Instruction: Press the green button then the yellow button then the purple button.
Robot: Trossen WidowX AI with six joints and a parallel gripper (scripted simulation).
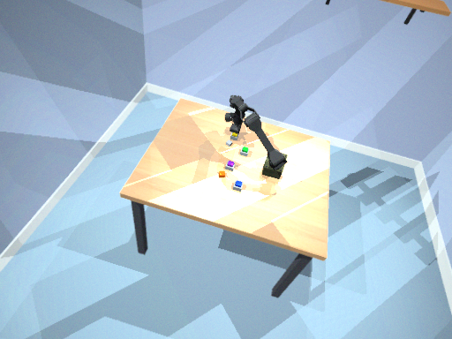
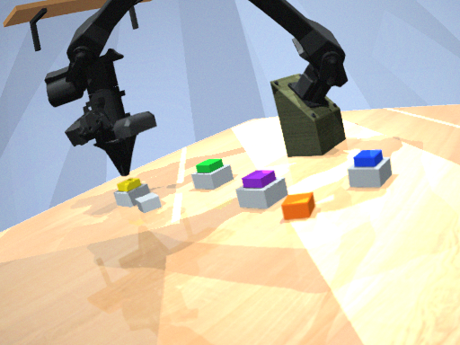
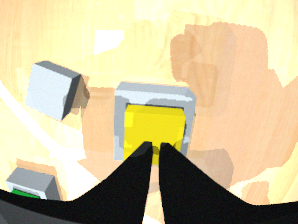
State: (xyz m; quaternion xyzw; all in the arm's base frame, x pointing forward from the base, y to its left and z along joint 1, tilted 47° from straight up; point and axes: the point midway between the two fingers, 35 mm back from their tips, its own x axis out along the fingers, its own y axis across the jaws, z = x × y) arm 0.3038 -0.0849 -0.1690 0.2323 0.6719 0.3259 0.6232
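The yellow button is 20 mm below my gripper tip. From my gripper tip the other things lie so: purple button 260 mm to the left, 60 mm behind, 20 mm below; then green button 100 mm to the left, 100 mm behind, 20 mm below; then small grey block 80 mm to the left, 40 mm below, 10 mm ahead.
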